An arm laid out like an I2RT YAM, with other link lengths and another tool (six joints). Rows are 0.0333 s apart.
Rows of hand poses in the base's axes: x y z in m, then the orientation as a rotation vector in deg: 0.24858 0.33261 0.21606 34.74 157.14 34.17; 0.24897 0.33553 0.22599 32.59 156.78 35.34; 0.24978 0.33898 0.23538 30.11 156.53 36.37; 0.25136 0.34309 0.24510 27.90 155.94 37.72; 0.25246 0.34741 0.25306 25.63 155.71 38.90; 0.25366 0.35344 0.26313 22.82 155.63 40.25; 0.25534 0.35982 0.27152 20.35 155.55 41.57; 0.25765 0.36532 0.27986 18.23 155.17 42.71; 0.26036 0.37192 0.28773 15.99 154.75 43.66; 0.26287 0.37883 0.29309 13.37 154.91 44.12; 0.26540 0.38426 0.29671 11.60 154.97 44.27; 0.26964 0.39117 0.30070 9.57 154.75 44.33; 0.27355 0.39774 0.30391 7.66 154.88 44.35; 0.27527 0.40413 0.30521 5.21 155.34 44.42
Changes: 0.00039 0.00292 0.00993 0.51 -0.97 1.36; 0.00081 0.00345 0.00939 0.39 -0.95 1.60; 0.00158 0.00411 0.00972 0.65 -1.13 1.39; 0.00110 0.00432 0.00796 0.53 -0.80 1.53; 0.00120 0.00603 0.01007 0.58 -0.76 1.95; 0.00168 0.00638 0.00839 0.61 -0.62 1.75; 0.00231 0.00550 0.00834 0.56 -0.79 1.42; 0.00271 0.00660 0.00787 0.42 -0.86 1.46; 0.00251 0.00691 0.00536 -0.02 -0.47 1.81; 0.00253 0.00543 0.00362 -0.11 -0.37 1.18; 0.00424 0.00691 0.00399 -0.17 -0.69 1.26; 0.00391 0.00657 0.00321 -0.23 -0.33 1.28; 0.00172 0.00639 0.00130 -0.30 -0.11 1.74
